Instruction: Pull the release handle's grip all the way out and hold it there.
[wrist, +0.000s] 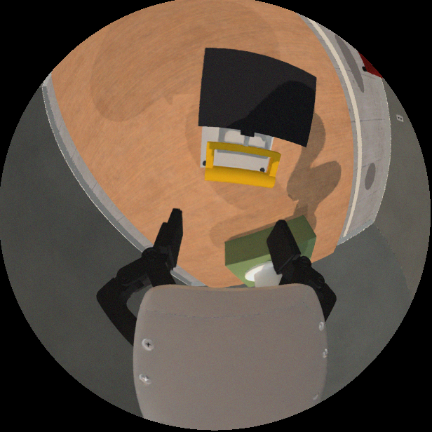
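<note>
The release handle's yellow grip (240, 177) is a U-shaped bar in the middle of the wrist view, at the near side of a grey base plate (204, 148). A large black panel (257, 92) covers the far part of the plate and hides most of the mechanism. My gripper (229, 226) is open and empty. Its two black fingertips stand wide apart, nearer the bottom of the view than the yellow grip, and do not touch it.
A green box (270, 245) with a white round part stands at the near right, partly hidden behind my right finger. The wooden table (145, 150) has a pale edge strip at the left and right. A red object (370, 65) shows at the far right.
</note>
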